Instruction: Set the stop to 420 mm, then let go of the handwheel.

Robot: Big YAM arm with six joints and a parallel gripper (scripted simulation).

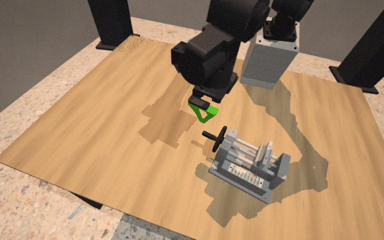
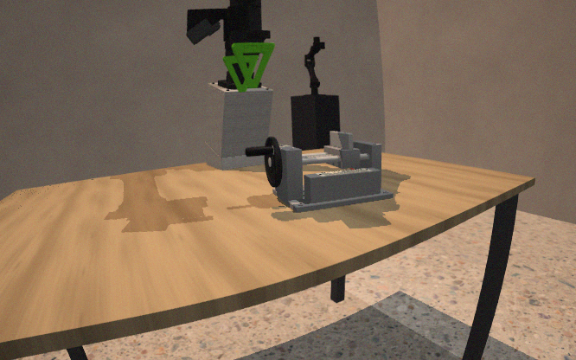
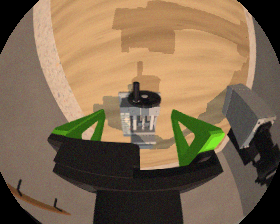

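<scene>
Now: hand 12 cm above the black handwheel, 3 cm to the right of it and 1 cm short of it. From my hand the other things lie so: sliding stop block (18 cm to the left, 13 cm below, 6 cm ahead).
</scene>
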